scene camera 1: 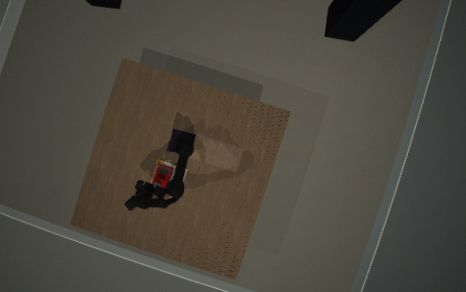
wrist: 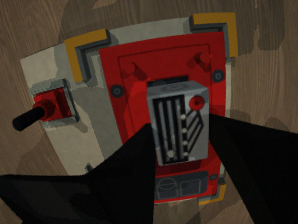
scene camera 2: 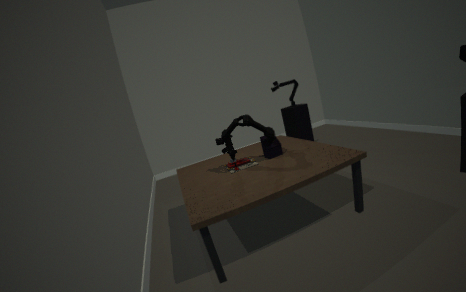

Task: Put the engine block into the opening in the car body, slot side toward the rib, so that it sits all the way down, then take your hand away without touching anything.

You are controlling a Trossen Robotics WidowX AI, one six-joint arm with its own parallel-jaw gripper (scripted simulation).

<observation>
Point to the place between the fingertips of my gripper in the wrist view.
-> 178,124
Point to an engine block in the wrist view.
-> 178,112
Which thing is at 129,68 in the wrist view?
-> A car body.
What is my gripper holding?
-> An engine block.
</observation>
